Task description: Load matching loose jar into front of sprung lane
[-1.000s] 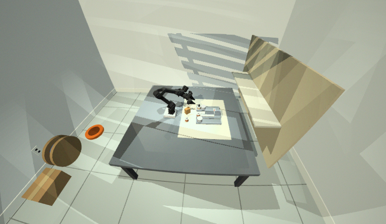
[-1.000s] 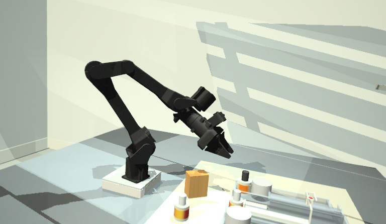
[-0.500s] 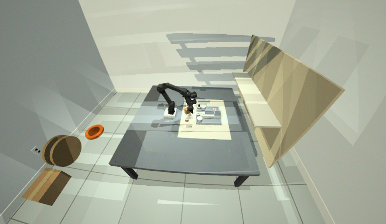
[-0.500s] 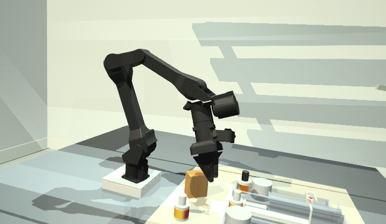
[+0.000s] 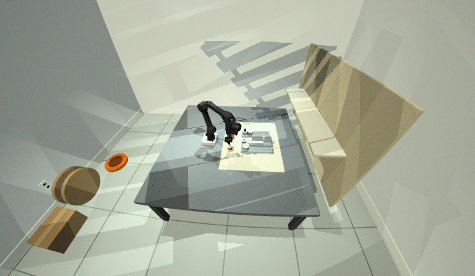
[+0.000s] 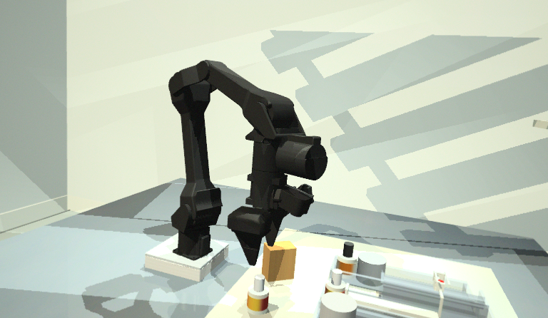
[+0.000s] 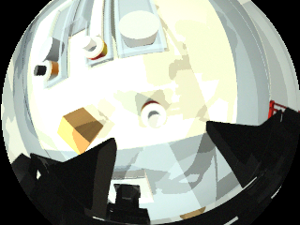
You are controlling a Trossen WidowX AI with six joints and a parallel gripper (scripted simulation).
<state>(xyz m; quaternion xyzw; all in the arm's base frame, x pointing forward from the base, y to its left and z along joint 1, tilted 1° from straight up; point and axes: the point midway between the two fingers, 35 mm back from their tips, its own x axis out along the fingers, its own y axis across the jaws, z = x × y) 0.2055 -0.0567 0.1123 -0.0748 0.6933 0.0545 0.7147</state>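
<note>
Right now my gripper tip is 3 cm past the orange-brown block, 13 cm to the right of it and 7 cm above it. Also, from my gripper tip: pusher plate 21 cm ahead, 15 cm to the left, 6 cm below.
</note>
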